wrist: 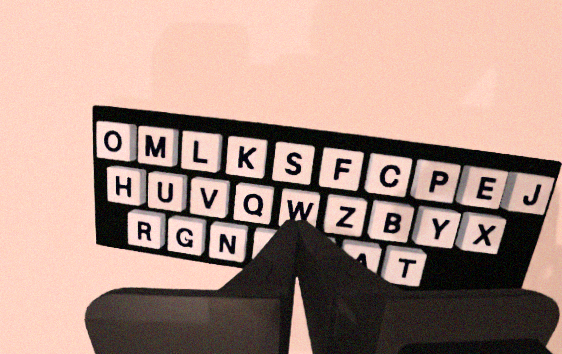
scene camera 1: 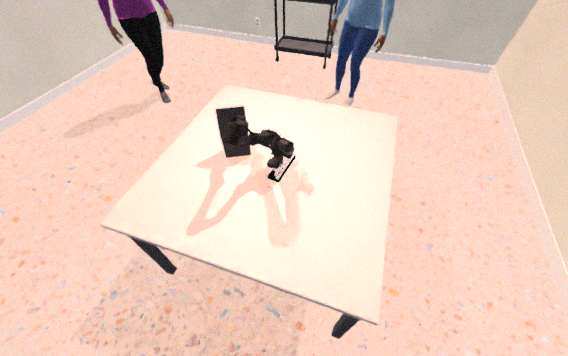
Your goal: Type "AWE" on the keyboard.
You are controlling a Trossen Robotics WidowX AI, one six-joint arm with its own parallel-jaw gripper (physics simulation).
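Note:
A black keyboard with white letter keys lies on the table. In the wrist view the W key is in the middle row, the E key near the right end of the top row, and the A key in the bottom row, partly covered by the right finger. My gripper is shut and empty. Its tips overlap the lower part of the W key in the wrist view; whether they touch it cannot be told. The fingers hide keys between N and A.
The arm's black base plate is on the white table, left of the keyboard in the scene view. A person in purple and one in blue stand behind the table, with a black shelf cart between them.

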